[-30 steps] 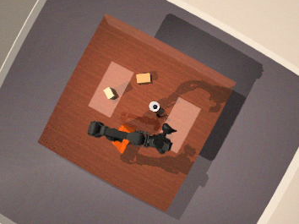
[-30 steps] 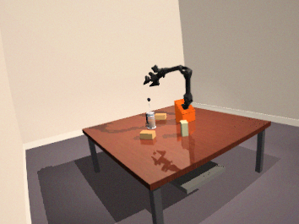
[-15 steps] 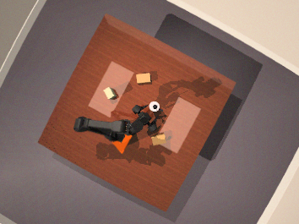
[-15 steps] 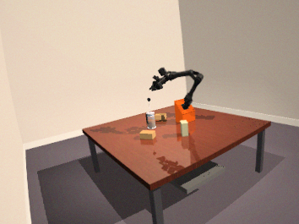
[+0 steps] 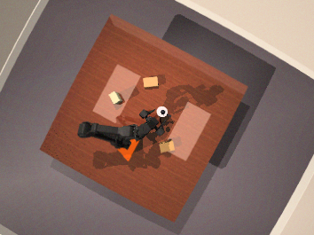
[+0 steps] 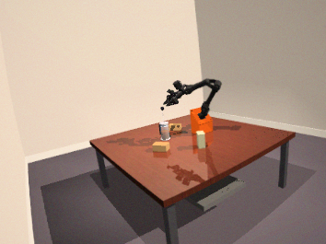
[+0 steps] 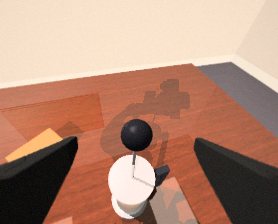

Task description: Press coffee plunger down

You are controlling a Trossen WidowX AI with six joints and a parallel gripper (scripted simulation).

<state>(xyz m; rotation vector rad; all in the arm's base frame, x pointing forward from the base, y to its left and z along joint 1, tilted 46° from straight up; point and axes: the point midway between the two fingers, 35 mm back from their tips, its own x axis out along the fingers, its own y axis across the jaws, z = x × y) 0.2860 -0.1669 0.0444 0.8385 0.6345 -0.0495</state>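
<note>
My gripper tip is 16 cm above the coffee press, 2 cm to the left of it and 2 cm short of it.
</note>
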